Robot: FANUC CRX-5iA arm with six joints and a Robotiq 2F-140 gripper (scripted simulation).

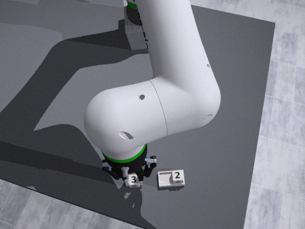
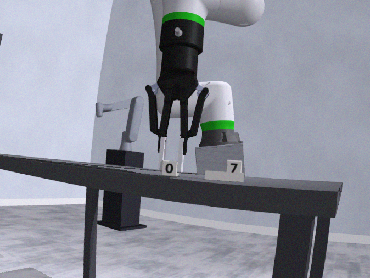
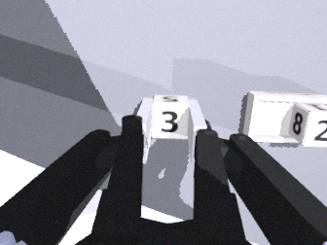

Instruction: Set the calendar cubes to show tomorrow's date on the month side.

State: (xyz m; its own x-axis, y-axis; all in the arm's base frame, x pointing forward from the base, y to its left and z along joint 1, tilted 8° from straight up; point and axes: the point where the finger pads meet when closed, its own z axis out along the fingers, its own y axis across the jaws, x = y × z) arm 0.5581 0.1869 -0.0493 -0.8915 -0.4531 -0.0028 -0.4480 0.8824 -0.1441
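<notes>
Right now my hand is 30 mm above the cube. From my hand the other things lie so: tray (100 mm to the left, 50 mm behind, 30 mm below).
</notes>
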